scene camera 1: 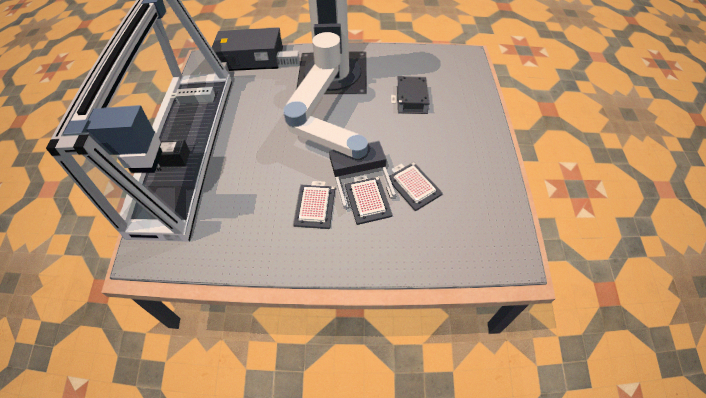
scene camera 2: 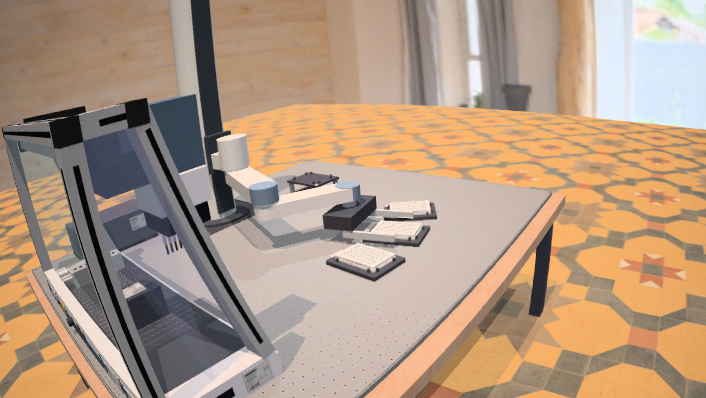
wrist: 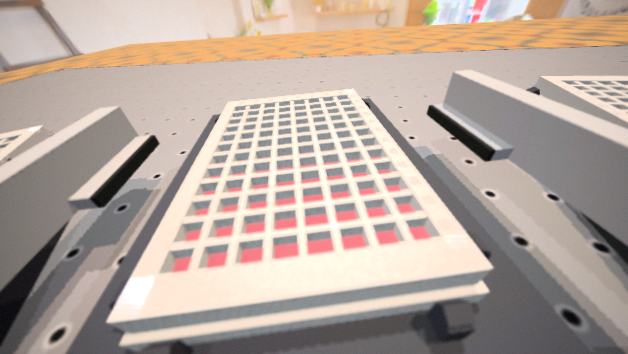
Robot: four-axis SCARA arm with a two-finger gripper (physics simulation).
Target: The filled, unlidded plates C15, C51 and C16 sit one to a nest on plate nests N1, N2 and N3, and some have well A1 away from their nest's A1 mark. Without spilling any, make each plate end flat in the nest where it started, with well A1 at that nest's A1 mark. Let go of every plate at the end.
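Observation:
Three white plates with red-filled wells sit flat on dark nests: the left plate (scene camera 1: 314, 204) (scene camera 2: 366, 255) (wrist: 595, 95), the middle plate (scene camera 1: 368, 197) (scene camera 2: 400, 230) (wrist: 300, 280) and the right plate (scene camera 1: 415, 183) (scene camera 2: 410, 206) (wrist: 17, 137), left and right as in scene camera 1. Their labels and the A1 marks cannot be read. My gripper (scene camera 1: 369, 201) (wrist: 293, 108) is open and low around the middle plate, one finger along each long side, with a gap on both sides. Neither finger pad touches the plate. The middle nest (scene camera 1: 375, 219) (wrist: 425, 170) shows around its plate.
A framed gantry machine (scene camera 1: 207, 167) (scene camera 2: 117, 300) with a blue head stands at the left. A black box (scene camera 1: 250, 50) is at the back left. A low dark stand (scene camera 1: 413, 92) (scene camera 2: 314, 179) is at the back right. The arm's column (scene camera 1: 344, 40) (scene camera 2: 215, 100) stands at the back.

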